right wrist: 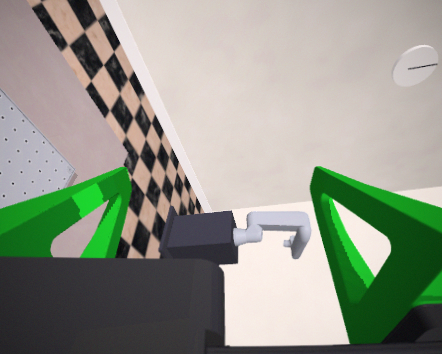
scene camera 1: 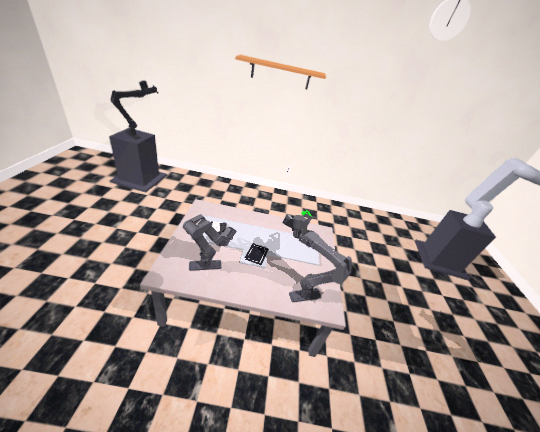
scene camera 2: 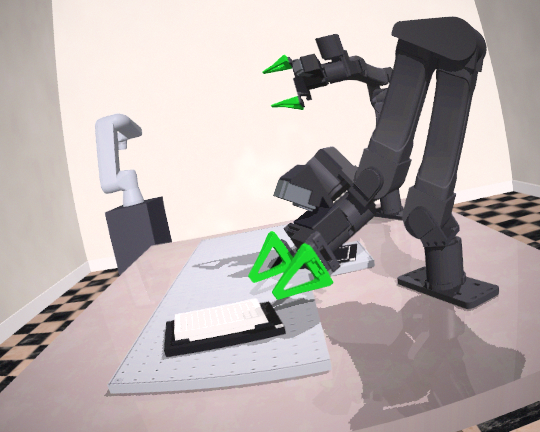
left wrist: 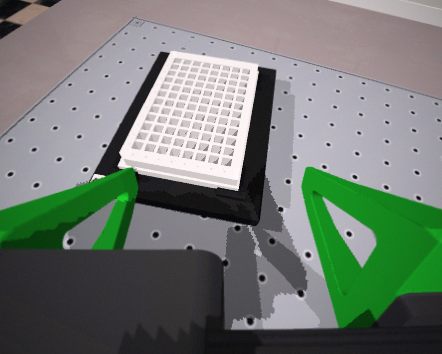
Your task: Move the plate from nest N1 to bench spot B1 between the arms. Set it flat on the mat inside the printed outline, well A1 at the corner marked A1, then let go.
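Seen in the pictures: left gripper, fingertip midpoint: (scene camera 2: 261,287) (left wrist: 219,176); right gripper, fingertip midpoint: (right wrist: 220,177) (scene camera 1: 304,216) (scene camera 2: 266,89); left arm's base at its link origin: (scene camera 1: 205,265) (scene camera 2: 446,288); right arm's base at its link origin: (scene camera 1: 305,295) (scene camera 2: 392,214).
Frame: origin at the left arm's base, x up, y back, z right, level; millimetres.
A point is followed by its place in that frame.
The white plate (scene camera 2: 220,320) {y -326, x 38, z 76 mm} (left wrist: 195,110) {y -319, x 38, z 93 mm} sits in a black nest (scene camera 2: 197,346) {y -370, x 22, z 40 mm} (left wrist: 266,110) {y -338, x 25, z 153 mm} on the grey perforated board. A small white label at the nest's near left corner is partly hidden by a finger in the left wrist view. My left gripper (scene camera 2: 264,287) {y -250, x 57, z 114 mm} (left wrist: 219,176) {y -250, x 57, z 114 mm} is open and empty, above the board beside the plate's near short end, its fingers apart from the plate. My right gripper (scene camera 2: 269,89) {y -18, x 388, z 588 mm} (right wrist: 220,177) {y -18, x 388, z 588 mm} (scene camera 1: 306,214) {y -18, x 388, z 588 mm} is open and empty, high above the table. The black mat (scene camera 1: 256,254) {y -64, x 14, z 345 mm} (scene camera 2: 350,253) {y -13, x 15, z 302 mm} with a printed outline lies between the arms, partly hidden in scene camera 2.
The perforated board (scene camera 1: 305,252) {y -64, x 13, z 715 mm} (scene camera 2: 150,362) {y -440, x 13, z 43 mm} (left wrist: 340,125) {y -337, x 13, z 224 mm} (right wrist: 20,160) {y -169, x 13, z 753 mm} lies across the table (scene camera 1: 230,287) {y 180, x 0, z 144 mm} (scene camera 2: 65,370) {y -582, x 0, z 106 mm}. The black mat rests on a light extension of it. A grey robot arm (scene camera 1: 477,215) (scene camera 2: 107,155) (right wrist: 275,220) on a dark pedestal stands away from the table.
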